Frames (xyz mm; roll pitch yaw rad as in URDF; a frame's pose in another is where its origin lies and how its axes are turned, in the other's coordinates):
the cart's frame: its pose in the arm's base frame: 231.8 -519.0 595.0 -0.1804 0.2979 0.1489
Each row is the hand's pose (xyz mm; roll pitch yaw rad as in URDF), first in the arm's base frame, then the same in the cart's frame.
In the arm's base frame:
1: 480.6 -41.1 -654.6 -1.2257 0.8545 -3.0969
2: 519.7 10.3 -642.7 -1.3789 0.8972 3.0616
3: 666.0 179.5 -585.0 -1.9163 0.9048 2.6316
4: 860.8 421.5 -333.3 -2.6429 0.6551 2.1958
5: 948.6 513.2 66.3 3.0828 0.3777 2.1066
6: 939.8 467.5 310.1 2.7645 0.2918 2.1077
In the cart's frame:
1: 669.8 626.3 -1005.5 -1.6913 1.0879 2.6211
2: 710.5 666.1 -972.8 -1.9213 1.0866 2.4262
3: 855.9 790.5 -843.4 -2.4949 0.9487 1.9881
4: 1000.5 942.3 -503.0 -3.0612 0.5841 1.7743
5: 979.2 944.9 -84.2 2.7246 0.2980 1.8106
6: 892.9 860.7 132.7 2.4141 0.2178 1.8424

